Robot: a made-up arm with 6 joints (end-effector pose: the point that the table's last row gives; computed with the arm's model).
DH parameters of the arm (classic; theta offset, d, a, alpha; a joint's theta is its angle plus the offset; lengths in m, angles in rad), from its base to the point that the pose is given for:
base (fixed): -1.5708 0.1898 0 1.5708
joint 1: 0 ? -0.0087 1.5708
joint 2: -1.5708 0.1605 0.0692 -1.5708
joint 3: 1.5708 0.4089 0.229 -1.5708
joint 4: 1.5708 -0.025 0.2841 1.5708
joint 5: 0 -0.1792 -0.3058 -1.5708
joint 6: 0 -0.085 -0.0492 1.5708
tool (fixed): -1.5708 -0.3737 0 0
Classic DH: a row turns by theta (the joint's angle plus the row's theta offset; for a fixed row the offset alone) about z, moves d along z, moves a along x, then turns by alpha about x.
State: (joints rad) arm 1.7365 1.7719 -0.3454 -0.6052 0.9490 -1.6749
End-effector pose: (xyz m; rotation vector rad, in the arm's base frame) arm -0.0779 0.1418 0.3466 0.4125 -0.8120 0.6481
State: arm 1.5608 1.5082 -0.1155 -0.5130 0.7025 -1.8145
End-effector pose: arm -0.0550 0.1328 0.3313 0.5760 -0.7694 0.5165
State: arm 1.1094 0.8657 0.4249 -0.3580 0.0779 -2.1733
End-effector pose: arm -0.1251 0.1317 0.3472 1.1161 -0.6893 0.6275
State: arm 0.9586 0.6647 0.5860 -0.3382 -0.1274 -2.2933
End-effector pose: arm -0.1852 0.1048 0.3766 1.3933 -0.6846 0.7599
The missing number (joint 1, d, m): 0.0636
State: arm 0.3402 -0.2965 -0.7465 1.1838 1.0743 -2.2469
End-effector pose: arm 0.0452 -0.3029 0.0087 0.4011 1.7661 -0.6614
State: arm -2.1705 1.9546 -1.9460 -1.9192 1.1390 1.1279
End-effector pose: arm -0.2890 0.8347 0.6130 -1.2041 -2.1670 1.0783
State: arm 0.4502 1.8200 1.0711 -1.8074 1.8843 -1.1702
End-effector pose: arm -0.0635 0.5557 0.0779 -0.6263 -0.1909 1.5728
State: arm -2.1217 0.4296 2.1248 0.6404 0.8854 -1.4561
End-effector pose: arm 0.0456 0.1859 -0.0799 1.5365 -1.1557 -0.8173
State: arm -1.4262 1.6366 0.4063 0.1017 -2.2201 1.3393
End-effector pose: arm 0.1583 0.4890 0.5513 0.0130 -2.2199 0.9685
